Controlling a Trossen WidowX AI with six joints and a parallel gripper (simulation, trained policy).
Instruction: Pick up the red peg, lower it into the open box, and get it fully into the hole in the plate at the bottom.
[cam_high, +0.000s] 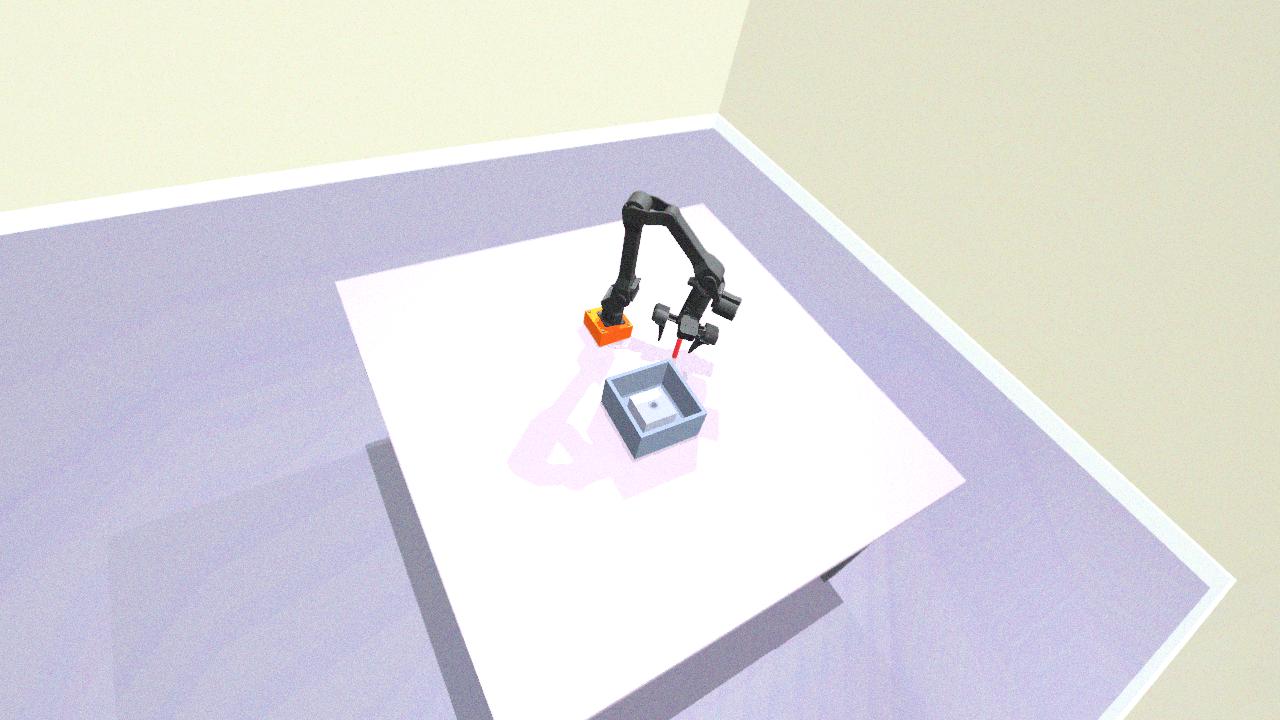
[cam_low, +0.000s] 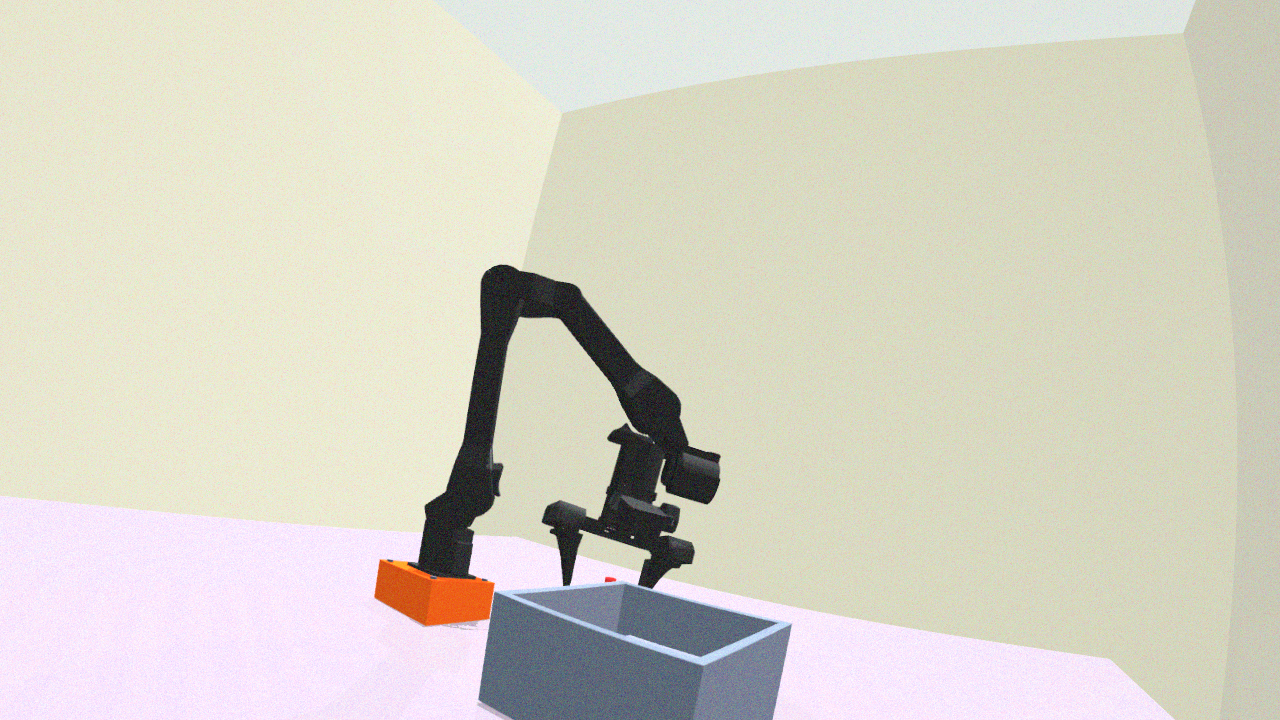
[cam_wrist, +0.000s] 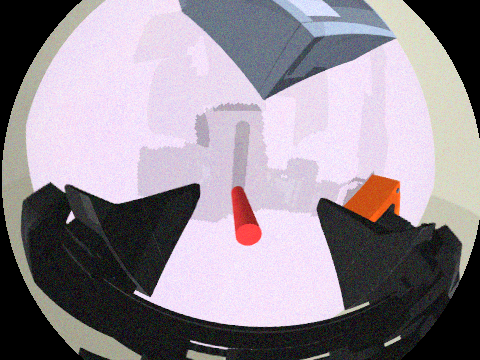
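My gripper tip is 20 mm to the right of the red peg and 10 mm above it. From my gripper tip the other things lie so: grey box 170 mm ahead, 150 mm to the right, 30 mm below; pale plate 170 mm ahead, 150 mm to the right, 10 mm below.
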